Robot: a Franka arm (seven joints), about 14 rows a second.
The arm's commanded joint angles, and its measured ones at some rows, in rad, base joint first. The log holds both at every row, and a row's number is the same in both.
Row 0, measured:
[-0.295, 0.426, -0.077, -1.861, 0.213, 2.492, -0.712]
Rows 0 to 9, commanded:
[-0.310, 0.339, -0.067, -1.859, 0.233, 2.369, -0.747]
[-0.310, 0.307, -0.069, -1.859, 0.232, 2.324, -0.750]
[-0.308, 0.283, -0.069, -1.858, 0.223, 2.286, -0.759]
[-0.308, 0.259, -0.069, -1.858, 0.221, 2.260, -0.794]
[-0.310, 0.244, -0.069, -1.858, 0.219, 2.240, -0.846]
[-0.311, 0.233, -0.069, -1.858, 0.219, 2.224, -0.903]
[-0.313, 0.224, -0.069, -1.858, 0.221, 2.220, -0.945]
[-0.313, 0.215, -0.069, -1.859, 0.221, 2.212, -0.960]
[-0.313, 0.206, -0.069, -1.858, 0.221, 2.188, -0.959]
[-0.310, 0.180, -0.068, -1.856, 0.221, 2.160, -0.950]
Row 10, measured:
[-0.297, 0.226, -0.080, -1.839, 0.213, 2.211, -0.922]
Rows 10 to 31, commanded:
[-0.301, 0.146, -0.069, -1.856, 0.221, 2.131, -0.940]
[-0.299, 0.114, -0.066, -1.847, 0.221, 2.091, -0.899]
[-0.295, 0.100, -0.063, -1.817, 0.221, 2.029, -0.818]
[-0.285, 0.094, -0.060, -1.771, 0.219, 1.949, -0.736]
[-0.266, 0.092, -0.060, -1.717, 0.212, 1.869, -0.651]
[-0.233, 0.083, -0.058, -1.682, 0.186, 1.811, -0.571]
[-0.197, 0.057, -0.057, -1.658, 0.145, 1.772, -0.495]
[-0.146, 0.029, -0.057, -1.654, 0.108, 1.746, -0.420]
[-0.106, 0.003, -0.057, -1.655, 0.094, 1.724, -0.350]
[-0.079, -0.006, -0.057, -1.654, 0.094, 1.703, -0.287]
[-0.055, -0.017, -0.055, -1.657, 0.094, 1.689, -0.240]
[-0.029, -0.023, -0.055, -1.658, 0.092, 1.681, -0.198]
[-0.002, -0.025, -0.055, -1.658, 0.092, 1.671, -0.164]
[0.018, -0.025, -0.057, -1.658, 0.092, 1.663, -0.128]
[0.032, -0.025, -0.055, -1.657, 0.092, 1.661, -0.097]
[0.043, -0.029, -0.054, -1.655, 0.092, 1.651, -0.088]
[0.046, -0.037, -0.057, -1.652, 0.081, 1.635, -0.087]
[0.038, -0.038, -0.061, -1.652, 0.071, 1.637, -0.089]
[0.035, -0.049, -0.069, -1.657, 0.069, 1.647, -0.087]
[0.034, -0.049, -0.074, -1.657, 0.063, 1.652, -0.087]
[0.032, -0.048, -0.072, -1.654, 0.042, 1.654, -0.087]
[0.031, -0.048, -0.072, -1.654, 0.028, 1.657, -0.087]
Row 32, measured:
[0.032, -0.033, -0.074, -1.652, 0.063, 1.666, -0.103]
